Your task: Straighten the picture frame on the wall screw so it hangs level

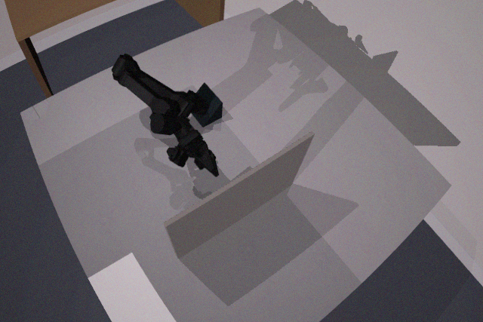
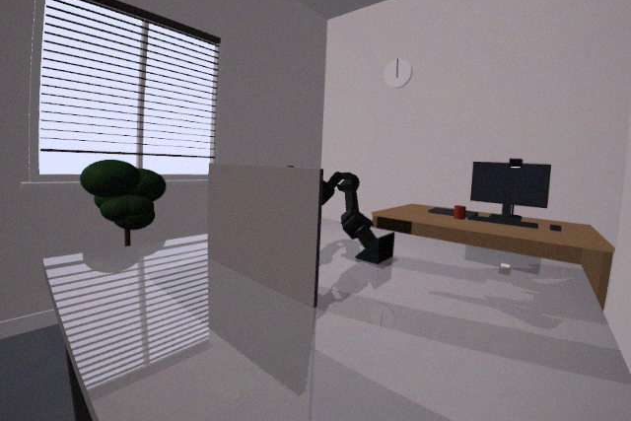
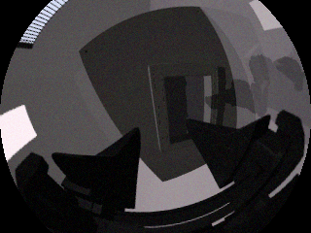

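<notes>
Now: gripper tip 7 cm short of the picture frame, 2 cm to the right of it and 5 cm above it. The rest, counted from my gripper tip: beige wall panel 8 cm ahead, 2 cm to the left, 6 cm below.
</notes>
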